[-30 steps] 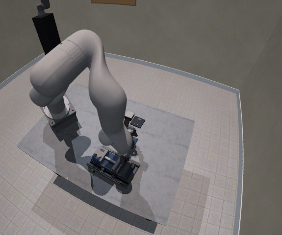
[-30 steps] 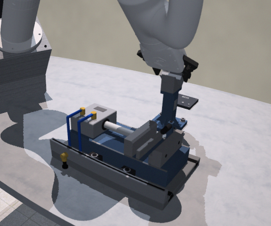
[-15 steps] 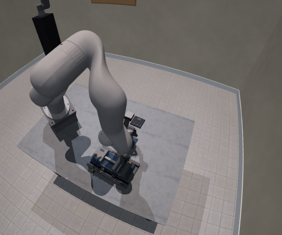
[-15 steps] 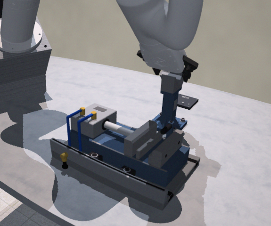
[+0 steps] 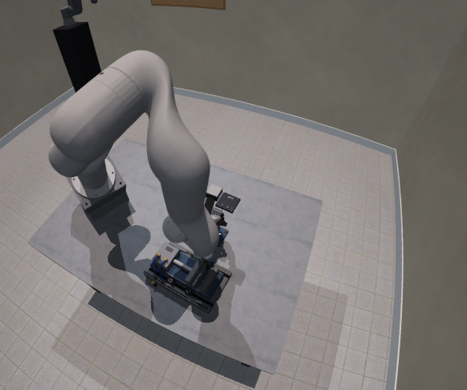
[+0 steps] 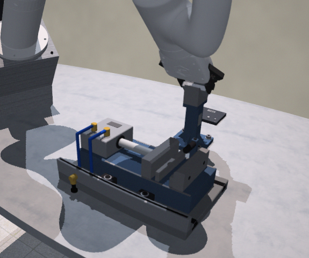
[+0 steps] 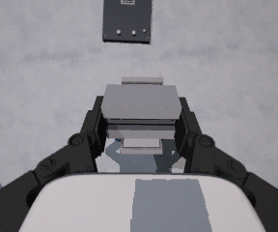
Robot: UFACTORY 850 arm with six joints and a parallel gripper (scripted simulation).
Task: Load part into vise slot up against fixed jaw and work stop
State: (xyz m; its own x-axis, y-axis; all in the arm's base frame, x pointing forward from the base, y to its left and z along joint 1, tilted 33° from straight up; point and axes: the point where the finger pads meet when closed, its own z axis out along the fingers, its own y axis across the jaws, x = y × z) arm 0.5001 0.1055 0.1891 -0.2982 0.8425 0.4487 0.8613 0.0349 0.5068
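The part lies right at my hand. Round my hand: black work stop (5 cm ahead, 17 cm to the right, 7 cm below); cylinder rod (4 cm behind, 21 cm to the right, 9 cm below); blue post (1 cm to the left, 11 cm below).
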